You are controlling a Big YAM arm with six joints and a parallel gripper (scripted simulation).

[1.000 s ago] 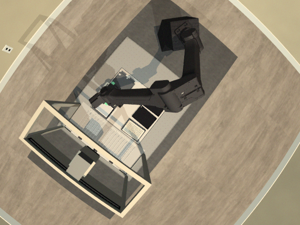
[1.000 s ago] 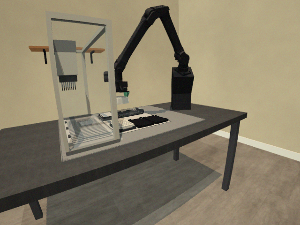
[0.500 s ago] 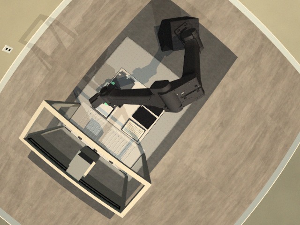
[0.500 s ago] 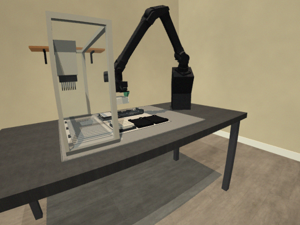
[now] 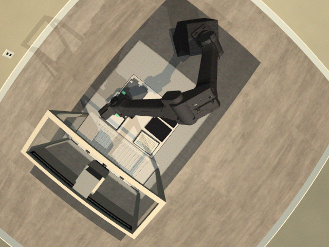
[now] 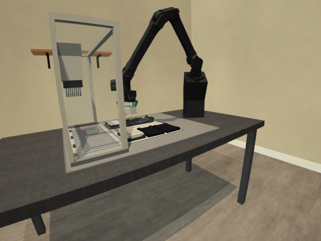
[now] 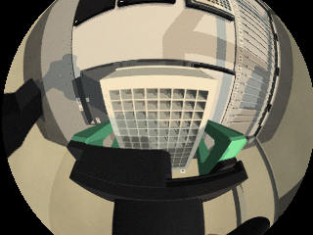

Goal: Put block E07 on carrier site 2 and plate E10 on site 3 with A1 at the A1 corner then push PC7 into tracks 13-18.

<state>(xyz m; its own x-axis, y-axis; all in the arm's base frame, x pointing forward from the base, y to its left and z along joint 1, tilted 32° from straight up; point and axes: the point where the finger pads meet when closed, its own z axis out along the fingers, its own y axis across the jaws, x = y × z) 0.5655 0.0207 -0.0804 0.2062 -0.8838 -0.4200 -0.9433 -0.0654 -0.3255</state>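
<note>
Now: the carrier PC7 70 mm below my hand. Round my hand: nest S2: 70 mm behind, 250 mm to the left, 80 mm below; white 384-well plate E10: 40 mm ahead, 260 mm to the left, 70 mm below; nest S1: 180 mm behind, 220 mm to the left, 80 mm below.
</note>
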